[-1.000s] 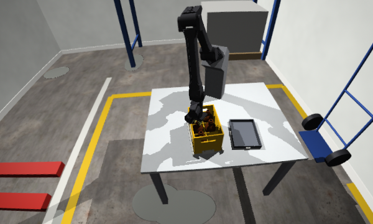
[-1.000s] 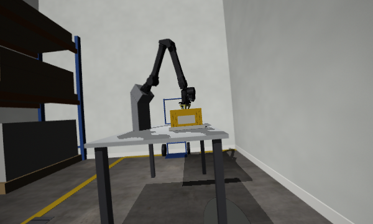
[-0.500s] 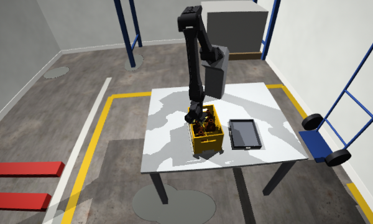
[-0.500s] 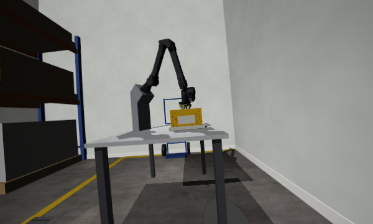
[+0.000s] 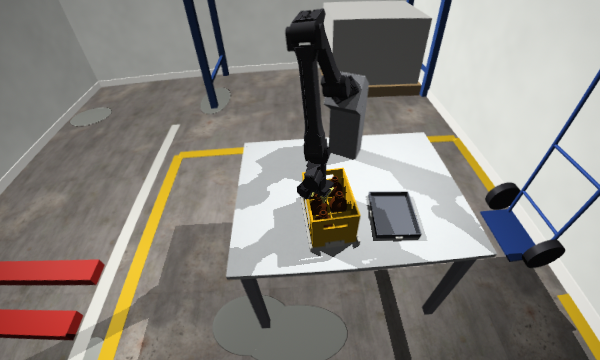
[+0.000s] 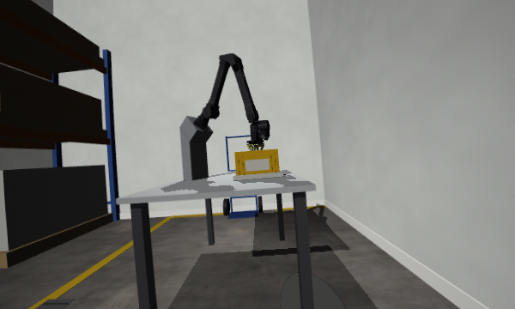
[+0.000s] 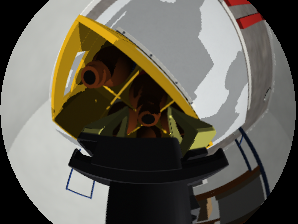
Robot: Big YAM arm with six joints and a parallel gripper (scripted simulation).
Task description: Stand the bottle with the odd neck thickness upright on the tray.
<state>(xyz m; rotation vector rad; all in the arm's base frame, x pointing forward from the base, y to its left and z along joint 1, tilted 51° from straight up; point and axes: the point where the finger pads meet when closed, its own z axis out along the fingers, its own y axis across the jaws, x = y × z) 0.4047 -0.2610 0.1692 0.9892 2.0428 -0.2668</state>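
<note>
My gripper is now 1 cm short of the crate, 4 cm to the right of it and 7 cm above it. The rest, counted from my hand: dark tray 14 cm ahead, 31 cm to the left, 14 cm below; brown bottle 6 cm behind, 11 cm to the left, 6 cm below.
</note>
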